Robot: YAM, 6 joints.
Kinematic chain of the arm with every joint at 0, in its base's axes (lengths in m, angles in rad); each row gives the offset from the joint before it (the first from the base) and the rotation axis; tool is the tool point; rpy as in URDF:
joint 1: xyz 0 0 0.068 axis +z
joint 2: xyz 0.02 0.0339 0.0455 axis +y
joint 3: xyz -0.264 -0.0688 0 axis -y
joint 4: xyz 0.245 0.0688 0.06 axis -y
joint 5: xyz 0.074 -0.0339 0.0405 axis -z
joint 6: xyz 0.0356 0 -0.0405 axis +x
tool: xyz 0 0 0 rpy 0 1.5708 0
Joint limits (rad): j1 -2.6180..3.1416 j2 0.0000..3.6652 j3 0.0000..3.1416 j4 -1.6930..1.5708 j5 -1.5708..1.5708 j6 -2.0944..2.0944
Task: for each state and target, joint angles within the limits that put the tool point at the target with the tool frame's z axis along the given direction. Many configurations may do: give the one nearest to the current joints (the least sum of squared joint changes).
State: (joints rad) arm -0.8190 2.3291 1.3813 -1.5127 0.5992 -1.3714
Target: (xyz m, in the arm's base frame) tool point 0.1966 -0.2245 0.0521 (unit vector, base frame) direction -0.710 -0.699 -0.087
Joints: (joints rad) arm -0.7326 2.2615 1.0994 -1.0147 1.4648 -1.3714
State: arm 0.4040 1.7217 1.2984 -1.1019 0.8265 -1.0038
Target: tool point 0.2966 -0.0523 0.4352 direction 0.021 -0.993 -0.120
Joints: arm -0.0573 1.6343 1.9107 -1.2719 1.4273 -1.0038
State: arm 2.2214 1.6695 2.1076 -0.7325 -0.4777 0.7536
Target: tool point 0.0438 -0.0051 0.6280 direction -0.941 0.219 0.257
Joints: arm 2.9763 1.1700 2.7690 -1.3385 0.0612 0.7536
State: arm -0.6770 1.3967 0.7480 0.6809 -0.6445 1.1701
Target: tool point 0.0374 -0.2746 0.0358 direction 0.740 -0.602 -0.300
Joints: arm -1.5272 2.1806 0.4305 1.3080 -0.7938 1.1701
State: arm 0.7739 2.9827 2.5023 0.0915 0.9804 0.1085
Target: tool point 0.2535 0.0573 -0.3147 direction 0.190 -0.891 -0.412
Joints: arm 0.3463 3.4931 1.7445 -0.1138 1.1261 0.1085
